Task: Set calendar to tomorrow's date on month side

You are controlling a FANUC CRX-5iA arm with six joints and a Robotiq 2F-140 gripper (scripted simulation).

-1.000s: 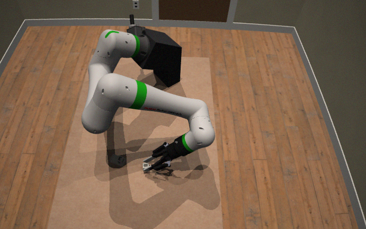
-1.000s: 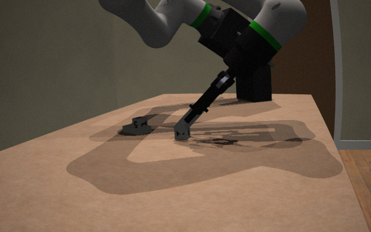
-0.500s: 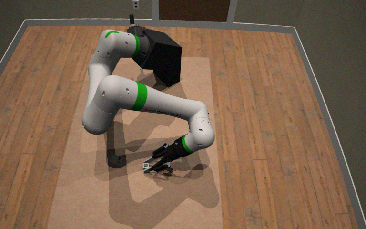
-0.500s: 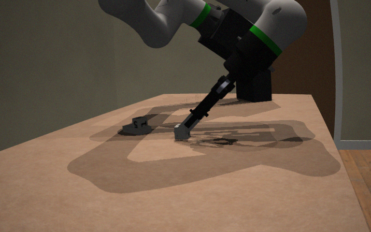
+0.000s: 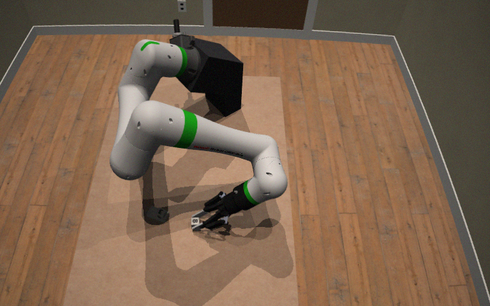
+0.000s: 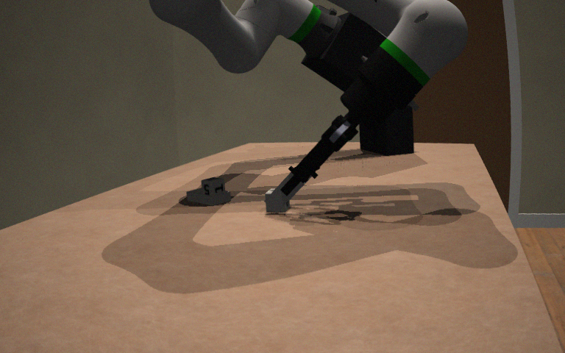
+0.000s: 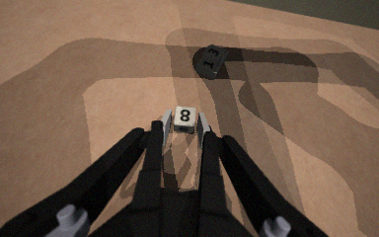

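The grey number cube is 20 mm to the right of my hand and 20 mm below it. Round my hand: grey calendar tray: 60 mm behind, 160 mm to the right, 30 mm below.
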